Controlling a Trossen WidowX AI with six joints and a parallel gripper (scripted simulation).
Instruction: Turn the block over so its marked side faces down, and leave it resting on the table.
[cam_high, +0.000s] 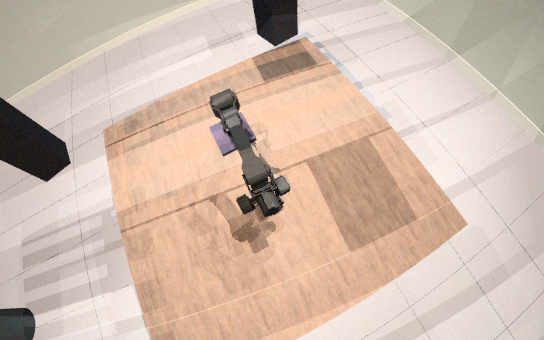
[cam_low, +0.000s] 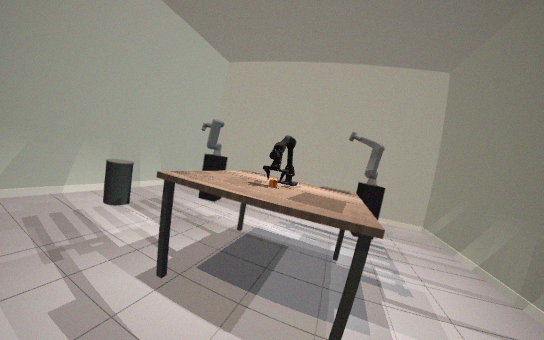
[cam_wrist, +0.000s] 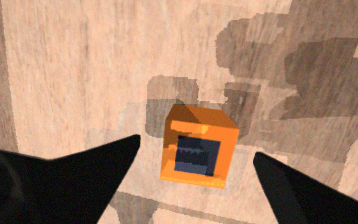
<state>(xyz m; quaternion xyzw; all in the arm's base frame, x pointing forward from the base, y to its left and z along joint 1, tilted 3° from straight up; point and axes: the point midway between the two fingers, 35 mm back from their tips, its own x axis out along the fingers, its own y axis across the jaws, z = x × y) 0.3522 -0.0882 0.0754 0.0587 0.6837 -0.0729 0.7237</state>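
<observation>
Now: gripper tip right at the orange block.
</observation>
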